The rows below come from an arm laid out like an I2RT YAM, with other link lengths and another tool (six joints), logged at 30 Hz.
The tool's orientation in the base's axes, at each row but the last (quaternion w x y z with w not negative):
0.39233 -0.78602 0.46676 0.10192
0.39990 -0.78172 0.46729 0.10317
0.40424 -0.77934 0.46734 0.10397
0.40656 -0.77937 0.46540 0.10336
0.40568 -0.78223 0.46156 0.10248
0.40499 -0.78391 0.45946 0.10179
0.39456 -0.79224 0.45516 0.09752
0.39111 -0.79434 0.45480 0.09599
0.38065 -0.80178 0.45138 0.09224
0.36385 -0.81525 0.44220 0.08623
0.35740 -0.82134 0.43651 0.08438
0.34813 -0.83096 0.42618 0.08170
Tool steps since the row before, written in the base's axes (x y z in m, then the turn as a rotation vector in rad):
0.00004 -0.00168 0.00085 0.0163 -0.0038 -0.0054
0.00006 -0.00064 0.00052 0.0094 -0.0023 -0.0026
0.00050 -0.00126 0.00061 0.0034 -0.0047 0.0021
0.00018 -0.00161 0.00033 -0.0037 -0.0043 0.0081
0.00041 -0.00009 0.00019 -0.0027 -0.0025 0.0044
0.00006 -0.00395 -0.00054 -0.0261 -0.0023 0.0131
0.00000 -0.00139 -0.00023 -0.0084 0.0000 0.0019
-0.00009 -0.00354 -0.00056 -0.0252 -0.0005 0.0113
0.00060 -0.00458 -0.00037 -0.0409 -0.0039 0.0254
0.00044 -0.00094 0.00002 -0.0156 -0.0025 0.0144
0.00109 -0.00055 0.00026 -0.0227 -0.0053 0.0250
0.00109 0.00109 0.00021 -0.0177 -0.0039 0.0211
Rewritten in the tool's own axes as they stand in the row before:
0.00067 -0.00005 -0.00176 0.0142 -0.0095 0.0043
0.00017 -0.00017 -0.00079 0.0080 -0.0057 0.0021
0.00075 -0.00043 -0.00121 0.0037 -0.0028 -0.0041
0.00095 0.00006 -0.00135 -0.0036 -0.0003 -0.0092
0.00018 -0.00041 -0.00010 -0.0022 0.0004 -0.0053
0.00284 0.00123 -0.00251 -0.0200 0.0144 -0.0158
0.00101 0.00050 -0.00084 -0.0057 0.0057 -0.0030
0.00253 0.00136 -0.00215 -0.0197 0.0142 -0.0131
0.00352 0.00111 -0.00280 -0.0335 0.0203 -0.0283
0.00087 -0.00003 -0.00056 -0.0143 0.0056 -0.0149
0.00090 -0.00078 -0.00036 -0.0215 0.0067 -0.0257
-0.00012 -0.00137 0.00073 -0.0176 0.0043 -0.0211

